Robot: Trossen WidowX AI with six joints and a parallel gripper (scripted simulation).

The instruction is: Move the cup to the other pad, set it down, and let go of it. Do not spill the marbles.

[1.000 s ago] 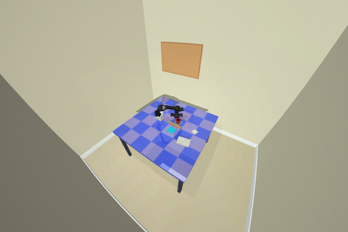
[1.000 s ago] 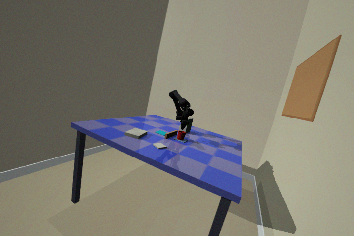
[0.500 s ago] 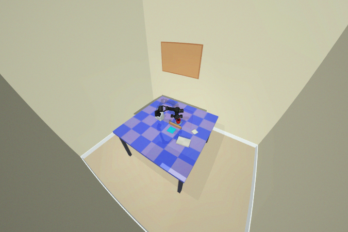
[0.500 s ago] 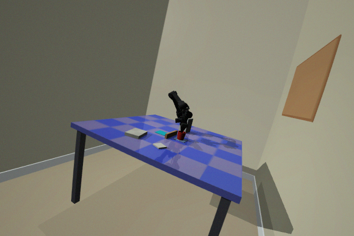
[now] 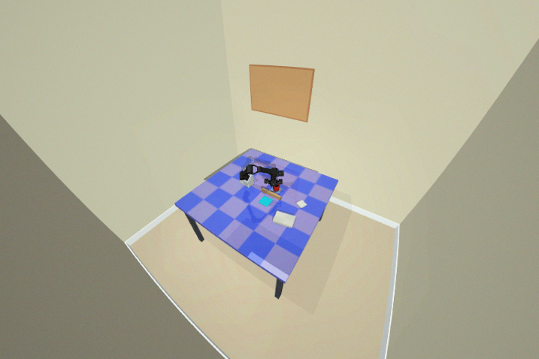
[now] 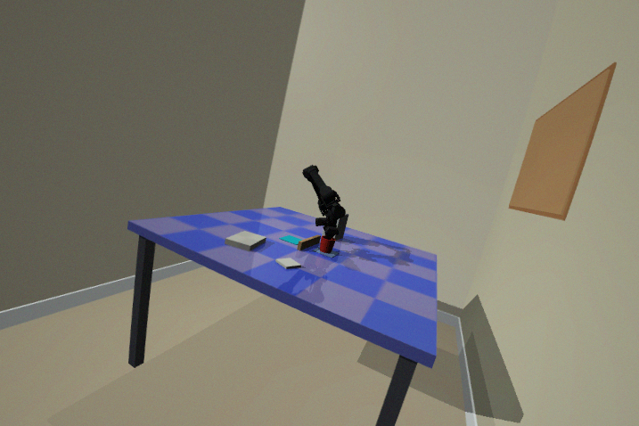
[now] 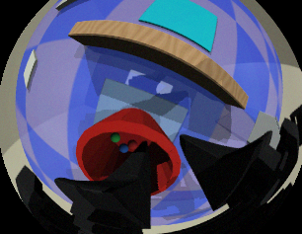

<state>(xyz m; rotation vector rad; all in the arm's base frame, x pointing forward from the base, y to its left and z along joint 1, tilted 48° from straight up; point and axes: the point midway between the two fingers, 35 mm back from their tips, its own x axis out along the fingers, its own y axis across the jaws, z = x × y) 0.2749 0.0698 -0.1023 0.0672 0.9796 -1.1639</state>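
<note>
My gripper tip is now 3 cm short of the red cup and 2 cm to the right of it. Round my gripper tip: pale blue pad 5 cm below, 2 cm to the left, 2 cm ahead; then wooden bar 8 cm to the right, 4 cm ahead, 3 cm below; then turquoise pad 18 cm to the right, 5 cm below, 5 cm ahead.
</note>
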